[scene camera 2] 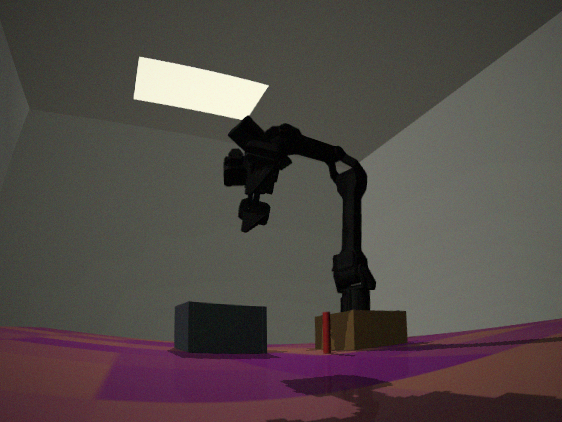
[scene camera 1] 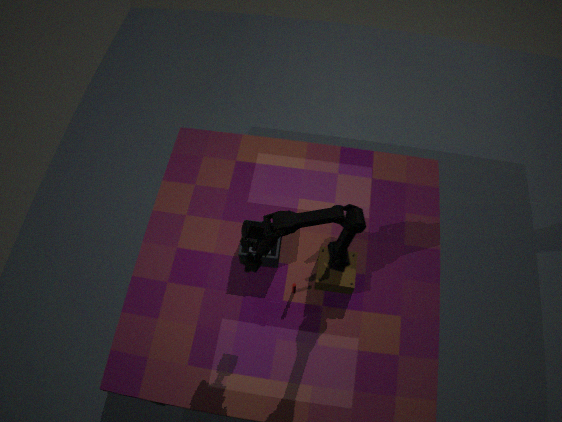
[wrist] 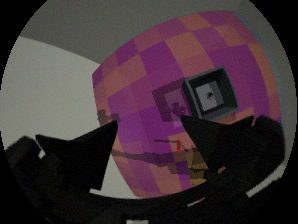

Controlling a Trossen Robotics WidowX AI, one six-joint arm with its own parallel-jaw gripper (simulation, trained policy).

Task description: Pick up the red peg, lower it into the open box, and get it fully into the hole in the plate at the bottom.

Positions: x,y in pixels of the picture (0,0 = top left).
Labels:
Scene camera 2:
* my gripper: 245,213
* dark box: 200,327
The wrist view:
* my gripper: 150,121
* dark box: 230,100

